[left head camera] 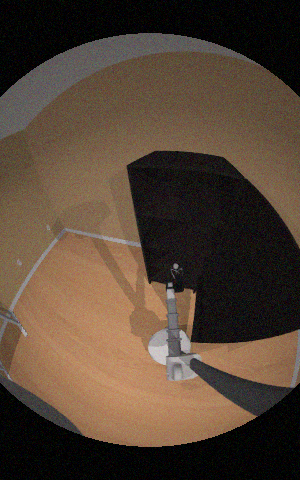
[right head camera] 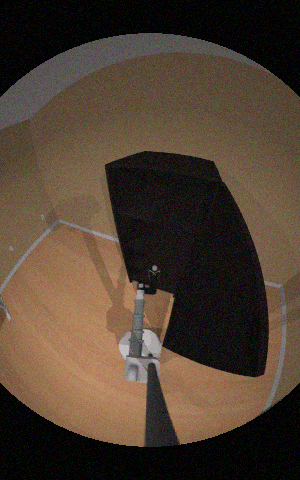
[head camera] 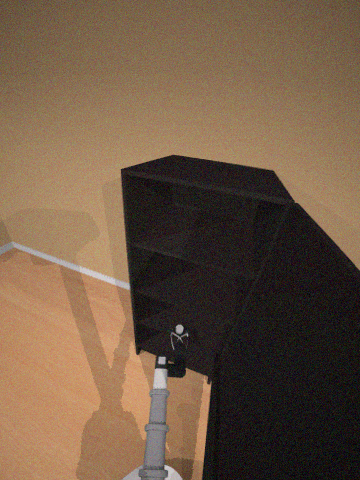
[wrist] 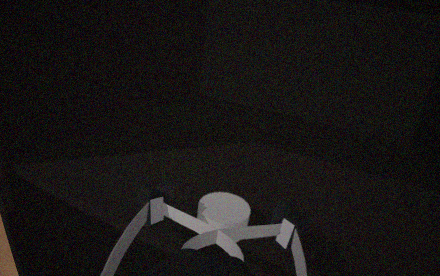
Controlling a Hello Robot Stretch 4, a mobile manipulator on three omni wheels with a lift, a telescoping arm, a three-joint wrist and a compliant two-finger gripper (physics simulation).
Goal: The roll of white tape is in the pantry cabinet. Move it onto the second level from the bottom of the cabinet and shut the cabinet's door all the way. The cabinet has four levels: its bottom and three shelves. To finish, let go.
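Places are measured from the robot's base along level axes (x left, y back, z up), in metres.
Pixels of known places: gripper, fingertip midpoint: (left head camera: 175,265) (right head camera: 154,267) (head camera: 179,328) (wrist: 223,206).
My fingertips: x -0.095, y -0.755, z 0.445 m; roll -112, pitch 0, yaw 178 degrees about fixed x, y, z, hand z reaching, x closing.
For each thing: its top centre in the pictures, then the offset to it from my fingertips. "spot": a spot on its surface instead. Level surfaces: height alone.
- white tape at its top centre: (wrist: 224,206) (head camera: 179,328) (right head camera: 154,267) (left head camera: 175,265) dx -0.001, dy -0.006, dz -0.005 m
- black pantry cabinet at a spot on its surface: (head camera: 220,175) (right head camera: 174,161) spot: dx -0.080, dy -0.093, dz +0.927 m
- wooden floor at its surface level: dz -0.473 m
The roll of white tape (head camera: 179,329) (left head camera: 176,266) (right head camera: 154,268) (wrist: 223,210) stands upright on a dark surface in the lower part of the black pantry cabinet (head camera: 220,175) (left head camera: 187,159) (right head camera: 177,162); I cannot tell which level. My gripper (head camera: 179,334) (left head camera: 176,271) (right head camera: 154,273) (wrist: 223,206) is open, its fingers spread to the left and right of the tape, with gaps at both sides in the wrist view. The dark fingertip pads hardly show. The cabinet's door (head camera: 295,360) (left head camera: 245,280) (right head camera: 220,310) stands wide open on the right. The shelves are very dark.
My telescoping arm (head camera: 155,445) (left head camera: 173,320) (right head camera: 137,320) reaches over the wooden floor (head camera: 45,375) to the cabinet's open front, left of the door. A tan wall (head camera: 150,75) is behind the cabinet. A light-coloured frame part (left head camera: 17,322) shows at the far left.
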